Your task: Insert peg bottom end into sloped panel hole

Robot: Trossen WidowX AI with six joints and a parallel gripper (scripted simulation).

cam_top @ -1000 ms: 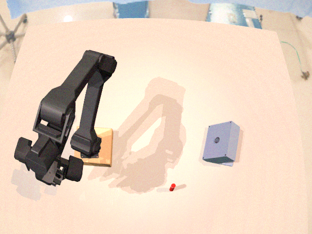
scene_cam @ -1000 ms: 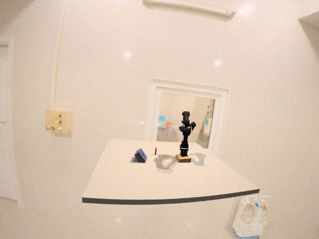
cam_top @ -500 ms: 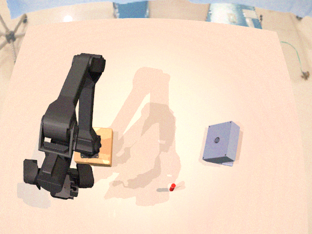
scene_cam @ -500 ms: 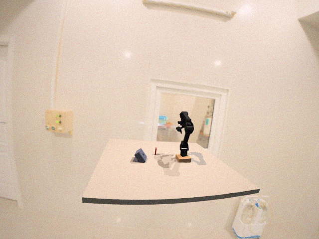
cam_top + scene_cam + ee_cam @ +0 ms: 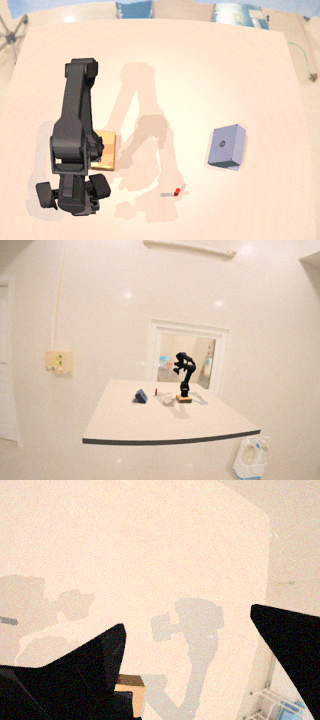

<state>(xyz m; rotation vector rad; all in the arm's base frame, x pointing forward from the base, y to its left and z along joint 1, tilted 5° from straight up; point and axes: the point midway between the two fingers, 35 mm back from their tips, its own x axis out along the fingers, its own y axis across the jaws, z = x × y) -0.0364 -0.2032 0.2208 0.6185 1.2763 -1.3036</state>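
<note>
My gripper tip is 300 mm short of the red round peg, 190 mm above it and 60 mm to the right of it. The rest, counted from my gripper tip: blue-grey sloped panel: 490 mm ahead, 200 mm to the left, 200 mm below.
</note>
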